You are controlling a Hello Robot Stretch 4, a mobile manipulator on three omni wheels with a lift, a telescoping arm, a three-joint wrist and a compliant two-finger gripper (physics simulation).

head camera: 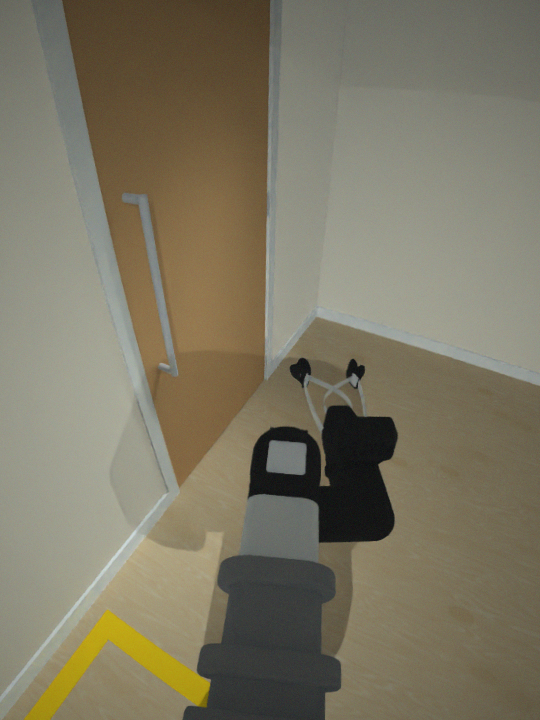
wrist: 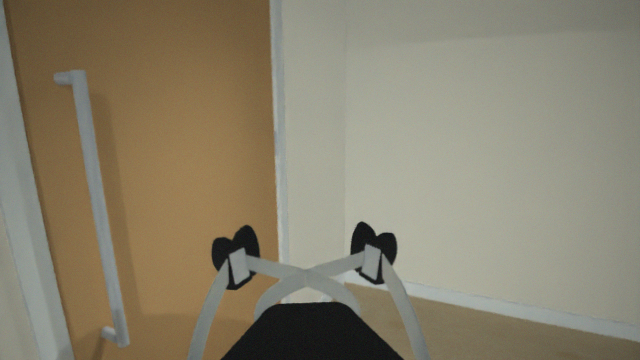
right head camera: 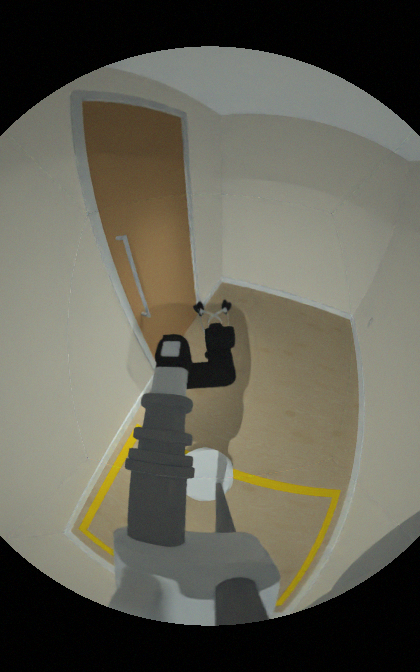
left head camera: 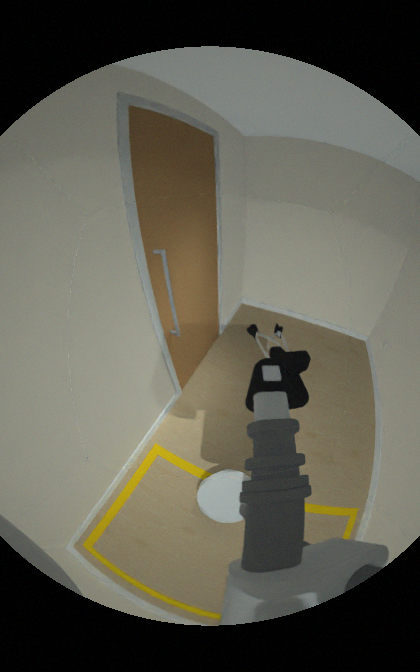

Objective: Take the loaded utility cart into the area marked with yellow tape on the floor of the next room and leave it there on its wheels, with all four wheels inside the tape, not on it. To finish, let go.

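Places are measured from the robot's base along level axes (x up, y back, z right), in centimetres.
Pixels of known places: gripper, fingertip midpoint: (head camera: 326, 363) (wrist: 305, 243).
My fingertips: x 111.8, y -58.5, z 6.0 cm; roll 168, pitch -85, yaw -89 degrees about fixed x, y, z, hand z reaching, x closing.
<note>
Behind a point stands the place of what it marks.
My gripper (head camera: 328, 372) @(x 111.8, y -58.5, z 6.0 cm) (left head camera: 265, 330) (right head camera: 212, 307) (wrist: 305, 243) @(x 111.8, y -58.5, z 6.0 cm) is open and empty, its two dark fingertips well apart. In the wrist view it is in front of the right edge of the doorway and the wall beside it. The yellow tape (head camera: 154, 663) @(x -2.7, y -23.2, z -39.2 cm) (left head camera: 123, 495) (right head camera: 287, 486) is on the floor beneath and around my arm, its outline partly hidden by the arm and body. The loaded utility cart does not show in these views.
A brown door (head camera: 203, 232) @(x 107.1, y -129.6, z -33.9 cm) (left head camera: 185, 210) (right head camera: 150, 200) (wrist: 190, 150) @(x 108.4, y -130.6, z -33.5 cm) with a long grey pull handle (head camera: 158, 284) @(x 103.9, y -96.9, z -39.2 cm) (left head camera: 170, 295) (right head camera: 135, 275) (wrist: 99, 200) @(x 103.2, y -97.1, z -39.0 cm) appears closed, ahead on the left. Walls meet in a corner just right of it. A round white disc (left head camera: 220, 496) (right head camera: 202, 480) shows beneath my arm.
</note>
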